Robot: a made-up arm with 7 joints.
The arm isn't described. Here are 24 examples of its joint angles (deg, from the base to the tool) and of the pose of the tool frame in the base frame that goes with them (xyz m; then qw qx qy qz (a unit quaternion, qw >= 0)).
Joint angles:
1: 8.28 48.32 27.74 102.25 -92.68 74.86 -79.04
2: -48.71 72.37 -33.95 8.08 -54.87 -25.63 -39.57
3: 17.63 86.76 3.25 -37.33 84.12 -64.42 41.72
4: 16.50 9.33 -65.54 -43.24 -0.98 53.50 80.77
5: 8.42 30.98 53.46 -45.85 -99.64 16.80 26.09
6: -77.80 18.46 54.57 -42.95 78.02 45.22 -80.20
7: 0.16 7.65 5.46 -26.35 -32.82 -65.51 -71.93
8: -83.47 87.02 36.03 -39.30 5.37 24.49 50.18
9: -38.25 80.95 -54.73 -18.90 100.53 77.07 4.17
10: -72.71 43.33 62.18 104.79 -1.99 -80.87 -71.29
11: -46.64 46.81 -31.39 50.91 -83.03 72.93 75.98
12: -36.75 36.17 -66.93 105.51 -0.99 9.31 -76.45
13: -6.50 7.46 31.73 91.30 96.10 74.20 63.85
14: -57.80 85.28 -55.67 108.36 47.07 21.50 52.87
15: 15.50 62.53 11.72 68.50 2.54 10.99 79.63
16: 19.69 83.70 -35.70 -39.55 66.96 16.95 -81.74
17: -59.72 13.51 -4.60 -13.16 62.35 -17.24 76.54
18: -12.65 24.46 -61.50 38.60 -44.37 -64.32 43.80
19: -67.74 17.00 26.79 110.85 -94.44 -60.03 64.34
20: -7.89 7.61 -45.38 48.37 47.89 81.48 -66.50
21: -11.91 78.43 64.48 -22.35 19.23 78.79 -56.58
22: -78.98 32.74 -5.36 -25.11 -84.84 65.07 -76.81
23: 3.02 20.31 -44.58 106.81 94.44 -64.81 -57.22
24: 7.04 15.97 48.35 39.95 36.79 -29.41 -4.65
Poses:
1: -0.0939 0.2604 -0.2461 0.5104 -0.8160 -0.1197 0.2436
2: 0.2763 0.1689 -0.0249 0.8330 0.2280 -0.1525 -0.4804
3: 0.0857 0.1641 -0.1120 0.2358 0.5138 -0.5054 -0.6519
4: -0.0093 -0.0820 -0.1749 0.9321 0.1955 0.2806 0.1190
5: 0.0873 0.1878 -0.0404 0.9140 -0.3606 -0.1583 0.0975
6: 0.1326 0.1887 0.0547 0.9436 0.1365 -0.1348 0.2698
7: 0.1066 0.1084 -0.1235 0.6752 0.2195 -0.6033 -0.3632
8: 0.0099 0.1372 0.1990 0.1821 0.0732 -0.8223 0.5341
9: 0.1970 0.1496 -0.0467 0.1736 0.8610 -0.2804 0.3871
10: 0.2788 0.2477 -0.0773 0.8963 0.1680 -0.3987 -0.0974
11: 0.2369 0.1714 -0.2146 0.5373 0.2586 0.6985 0.3955
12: 0.1345 0.2849 -0.2590 0.3410 0.1041 0.9005 -0.2490
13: -0.0573 0.1555 -0.3241 0.0516 0.9028 0.4242 -0.0489
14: 0.0754 0.4042 0.0353 0.1277 -0.8830 -0.3336 -0.3045
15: -0.0431 0.3915 -0.1603 0.1923 0.7620 0.2443 0.5681
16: 0.0617 0.1429 -0.1549 0.0331 0.6476 0.4688 -0.5999
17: 0.2593 -0.0115 0.0204 0.4499 0.0628 -0.7880 0.4156
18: 0.1015 0.0430 -0.2976 0.9845 -0.1007 0.0503 0.1346
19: 0.2530 0.1328 -0.2303 0.1281 -0.3743 0.1914 0.8983
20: 0.0480 0.0709 -0.3385 0.2401 0.2553 0.9106 -0.2189
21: 0.0768 0.2795 0.1157 0.8952 0.2774 0.1458 0.3168
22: 0.2248 -0.0094 0.0688 0.2272 0.0485 0.0166 -0.9725
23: -0.1551 0.1525 -0.2896 0.2237 0.1407 -0.3827 0.8853
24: 0.0151 0.2473 -0.2816 0.8577 0.3547 0.3345 0.1630
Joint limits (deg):
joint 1: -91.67..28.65
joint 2: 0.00..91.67
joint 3: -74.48..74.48
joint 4: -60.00..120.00
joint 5: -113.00..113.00
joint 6: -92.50..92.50
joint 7: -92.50..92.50
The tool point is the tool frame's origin. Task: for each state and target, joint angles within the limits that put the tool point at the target. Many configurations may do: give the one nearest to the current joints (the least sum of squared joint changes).
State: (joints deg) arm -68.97 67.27 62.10 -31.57 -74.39 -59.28 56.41
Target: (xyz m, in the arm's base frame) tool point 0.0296 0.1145 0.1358
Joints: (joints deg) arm -56.50 84.04 34.47 -47.94 -66.89 -44.16 56.41
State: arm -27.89 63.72 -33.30 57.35 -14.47 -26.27 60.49
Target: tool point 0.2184 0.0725 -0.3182
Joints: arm -38.60 15.62 -39.31 72.39 -14.17 -7.58 60.49
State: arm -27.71 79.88 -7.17 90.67 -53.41 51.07 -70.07
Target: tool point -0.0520 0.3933 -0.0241
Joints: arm -7.50 88.39 -11.74 105.47 -49.50 48.38 -70.07
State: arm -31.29 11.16 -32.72 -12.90 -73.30 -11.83 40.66
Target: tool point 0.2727 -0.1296 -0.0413
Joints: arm -65.23 0.00 -33.18 12.85 -74.36 -7.11 40.66
